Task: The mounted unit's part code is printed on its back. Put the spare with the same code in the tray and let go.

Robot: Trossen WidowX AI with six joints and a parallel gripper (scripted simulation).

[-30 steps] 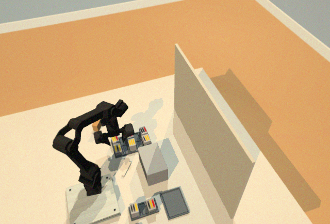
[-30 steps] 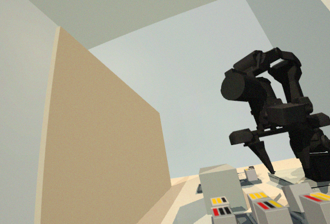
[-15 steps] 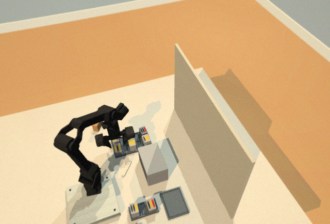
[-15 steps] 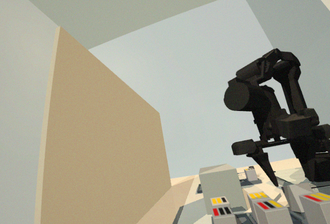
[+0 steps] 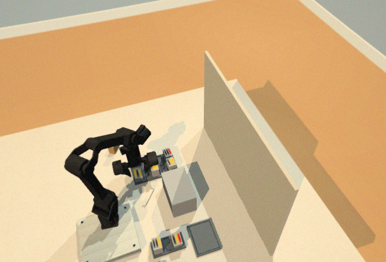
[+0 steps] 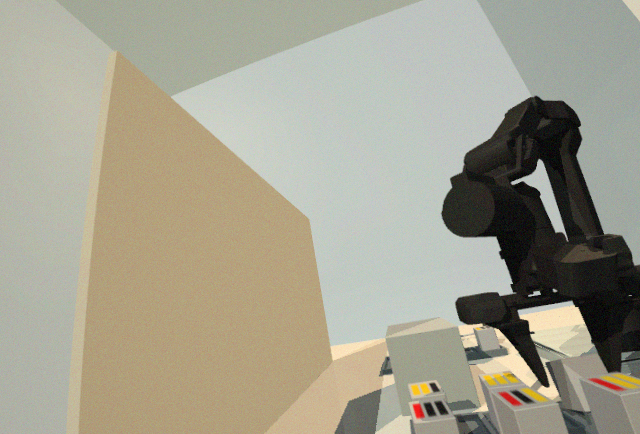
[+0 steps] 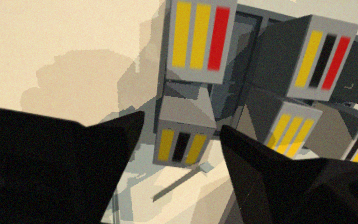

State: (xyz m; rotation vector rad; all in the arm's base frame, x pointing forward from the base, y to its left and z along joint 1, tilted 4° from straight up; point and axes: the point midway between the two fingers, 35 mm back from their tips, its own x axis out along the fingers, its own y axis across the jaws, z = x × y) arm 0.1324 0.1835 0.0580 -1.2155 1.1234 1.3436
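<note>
Now: the thin stick 3 cm ahead of my gripper tip, 10 cm to the right of it and 3 cm below it. Round my gripper tip: mounted unit 16 cm ahead, 12 cm to the right, 1 cm above; tan wall panel 40 cm ahead, 9 cm to the right, 19 cm above; small rack 8 cm ahead, 33 cm to the right, 3 cm below.
</note>
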